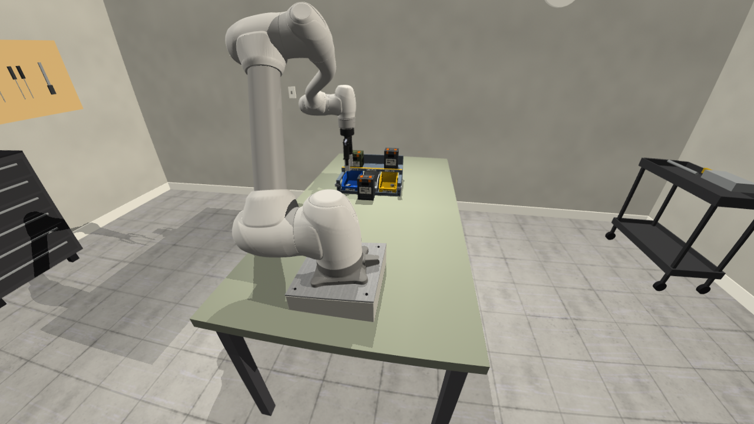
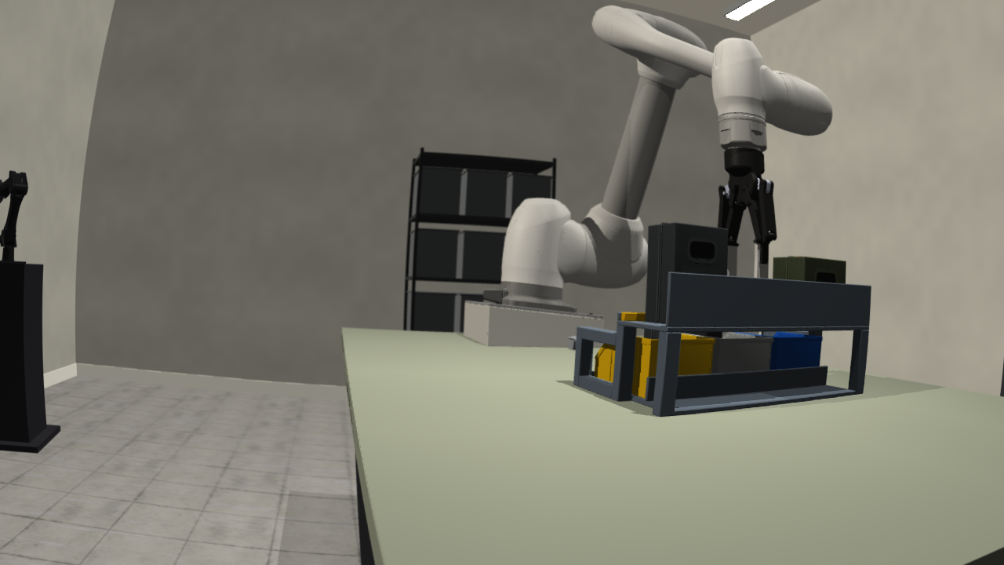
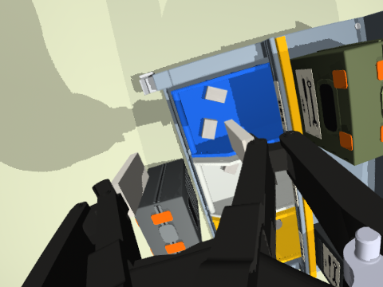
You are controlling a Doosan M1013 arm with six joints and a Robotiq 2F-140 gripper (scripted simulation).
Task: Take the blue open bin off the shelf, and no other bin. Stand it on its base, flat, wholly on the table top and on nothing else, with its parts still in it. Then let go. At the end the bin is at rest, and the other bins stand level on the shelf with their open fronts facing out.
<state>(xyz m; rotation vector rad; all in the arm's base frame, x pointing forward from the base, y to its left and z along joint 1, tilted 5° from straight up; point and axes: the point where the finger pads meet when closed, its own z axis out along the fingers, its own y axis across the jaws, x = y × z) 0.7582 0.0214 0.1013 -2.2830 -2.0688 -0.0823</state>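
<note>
The blue open bin lies 80 mm ahead of my hand, 10 mm to the right of it and 140 mm below it. The rest, counted from my hand: yellow bin: 50 mm ahead, 230 mm to the right, 140 mm below; grey bin: 60 mm ahead, 120 mm to the right, 140 mm below.
</note>
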